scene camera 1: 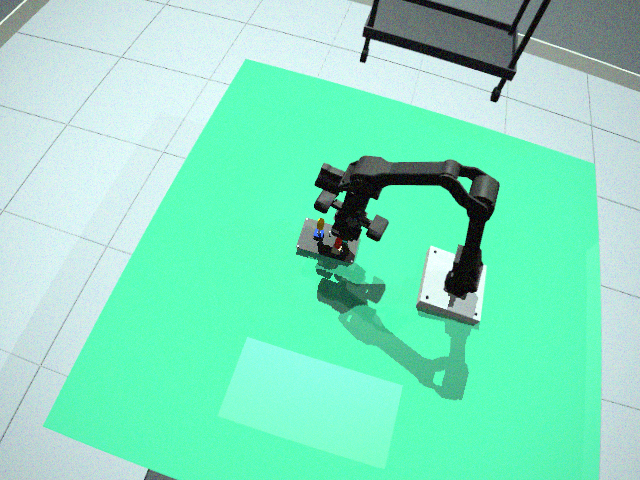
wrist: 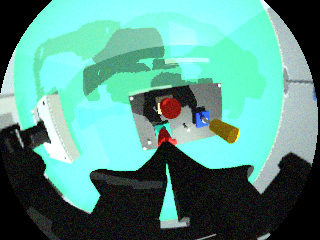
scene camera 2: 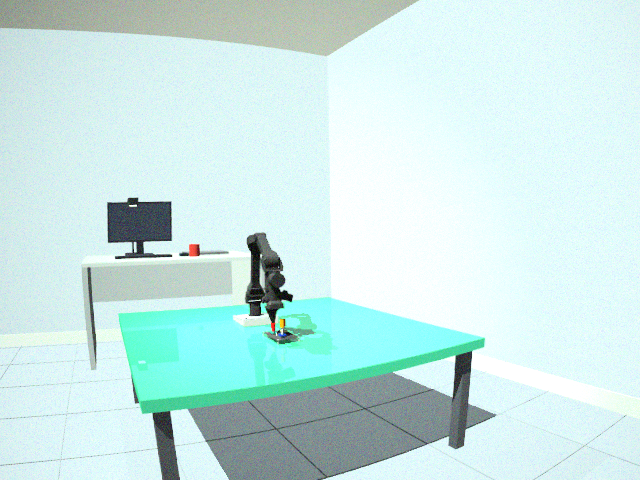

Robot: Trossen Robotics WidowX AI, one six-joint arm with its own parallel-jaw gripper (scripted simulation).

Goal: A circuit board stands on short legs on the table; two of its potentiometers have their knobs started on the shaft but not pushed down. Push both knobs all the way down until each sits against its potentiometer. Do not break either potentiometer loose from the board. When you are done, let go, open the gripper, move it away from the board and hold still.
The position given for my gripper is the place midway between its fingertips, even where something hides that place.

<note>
In view: my gripper (scene camera 1: 345,230).
My gripper also shows in the wrist view (wrist: 165,144).
</note>
